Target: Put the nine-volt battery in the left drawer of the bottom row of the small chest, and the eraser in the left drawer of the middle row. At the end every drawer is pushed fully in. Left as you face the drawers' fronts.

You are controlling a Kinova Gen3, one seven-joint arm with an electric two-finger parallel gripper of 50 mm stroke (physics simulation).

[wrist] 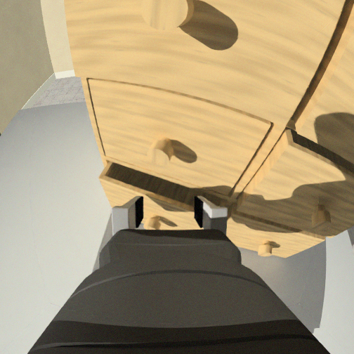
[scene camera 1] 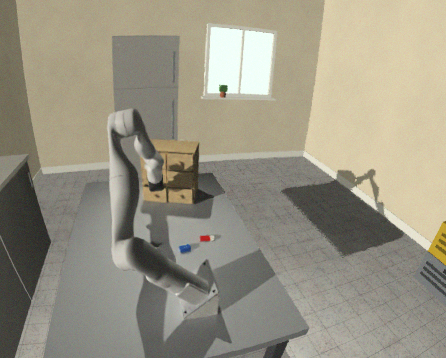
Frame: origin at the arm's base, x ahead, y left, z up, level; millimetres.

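Where they show: gripper, fingertip midpoint: (scene camera 1: 156, 188); arm's base, origin of the base link: (scene camera 1: 198, 291).
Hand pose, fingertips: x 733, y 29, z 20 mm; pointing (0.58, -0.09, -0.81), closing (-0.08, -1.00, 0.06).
Each offset is from my fingertips to the centre of the thing. Level surfaces: height alone.
The small wooden chest @(dx +83, dy -99, dz +59 mm) (scene camera 1: 183, 146) stands at the table's far end. In the wrist view its middle-row left drawer (wrist: 195, 135) looks flush, while the bottom-row left drawer (wrist: 124, 195) appears a little open, with a dark gap along its top. My gripper (scene camera 1: 156, 189) (wrist: 168, 207) is open and empty, at the chest's left column; its fingers overlap the bottom-left drawer in the wrist view. A red and white piece @(dx -378, dy -176, dz -89 mm) (scene camera 1: 206, 238), a blue piece @(dx -424, dy -56, dz -87 mm) (scene camera 1: 185, 248) and a small dark thing @(dx -361, dy +95, dz -89 mm) (scene camera 1: 156, 244) lie on the table. I cannot tell for sure which are the battery and the eraser.
The grey table @(dz -96 mm) (scene camera 1: 95, 280) carries the arm's base (scene camera 1: 202, 303) near its front. In the wrist view the middle-row right drawer (wrist: 300, 172) sticks out slightly, and the round knob (wrist: 165, 10) of the top-left drawer is close to the camera. A counter (scene camera 1: 17, 215) stands at the left.
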